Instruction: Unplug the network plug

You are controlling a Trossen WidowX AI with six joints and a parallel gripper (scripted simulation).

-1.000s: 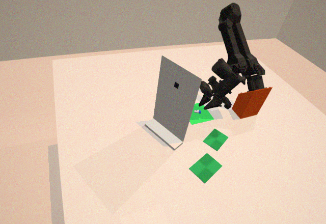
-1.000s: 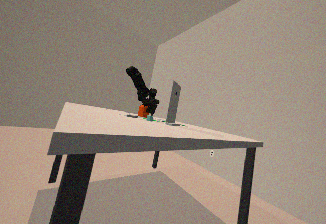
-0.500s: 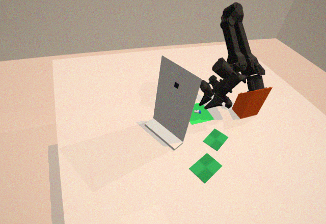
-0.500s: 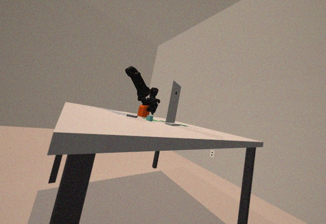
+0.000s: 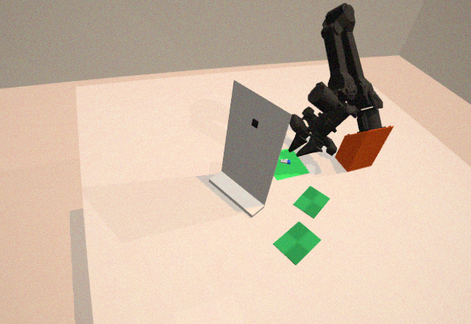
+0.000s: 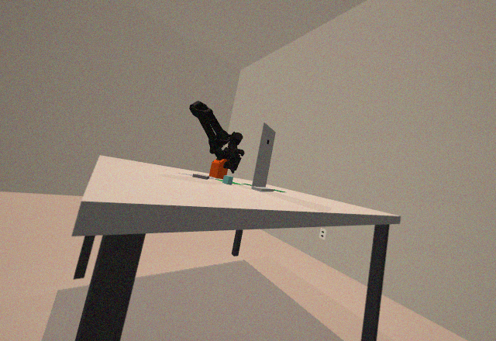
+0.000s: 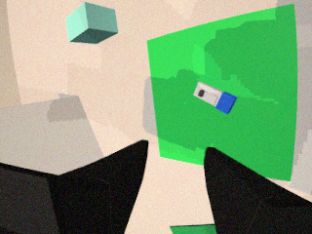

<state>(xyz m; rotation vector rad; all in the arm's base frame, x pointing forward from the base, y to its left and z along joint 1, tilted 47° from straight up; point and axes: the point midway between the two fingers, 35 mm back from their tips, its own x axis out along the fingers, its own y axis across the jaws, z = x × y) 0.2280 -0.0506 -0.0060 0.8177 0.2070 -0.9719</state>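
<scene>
My gripper tip is 5 cm above the thin pale tab and 3 cm to the left of it. The rest, counted from my gripper tip: bright green square 6 cm below, 2 cm to the right; small teal block 13 cm ahead, 11 cm to the right, 4 cm below; blue plug 5 cm below, 2 cm to the right.
</scene>
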